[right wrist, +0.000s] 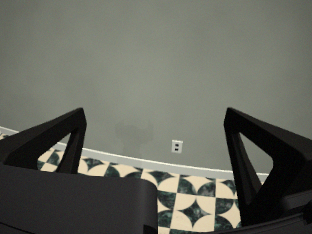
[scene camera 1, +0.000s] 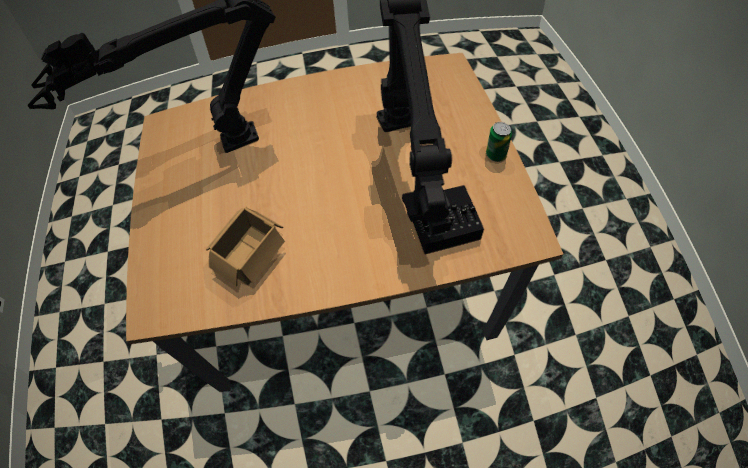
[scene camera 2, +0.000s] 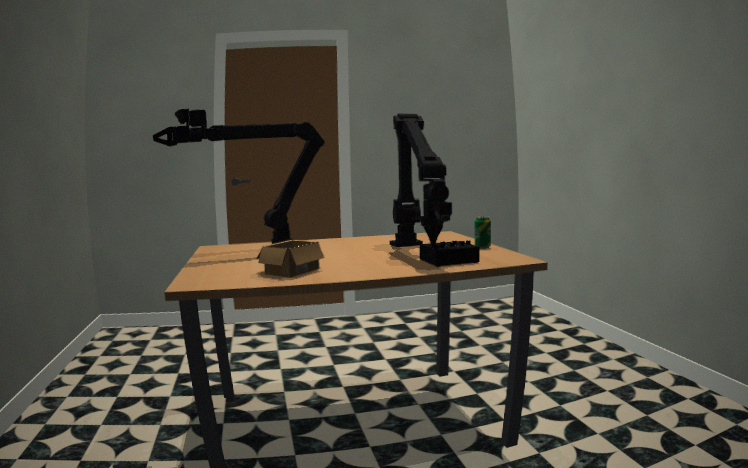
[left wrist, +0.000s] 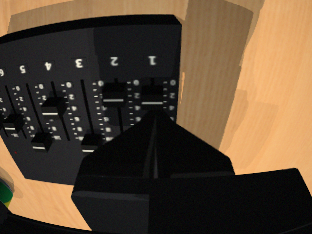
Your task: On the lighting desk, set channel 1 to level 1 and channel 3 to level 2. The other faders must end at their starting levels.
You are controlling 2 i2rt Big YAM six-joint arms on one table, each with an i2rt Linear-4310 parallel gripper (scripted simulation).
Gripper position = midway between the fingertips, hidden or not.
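There is a cardboard box (scene camera 1: pixel 245 232) that I see, and scene camera 2 shows me the box (scene camera 2: pixel 274 255) as well. The box is out of frame in the left wrist view, and in the right wrist view the box is out of frame too. I see my left gripper (left wrist: pixel 156 115). My right gripper (scene camera 1: pixel 30 96) is there as well, and the right wrist view also shows me that right gripper (right wrist: pixel 155 115).
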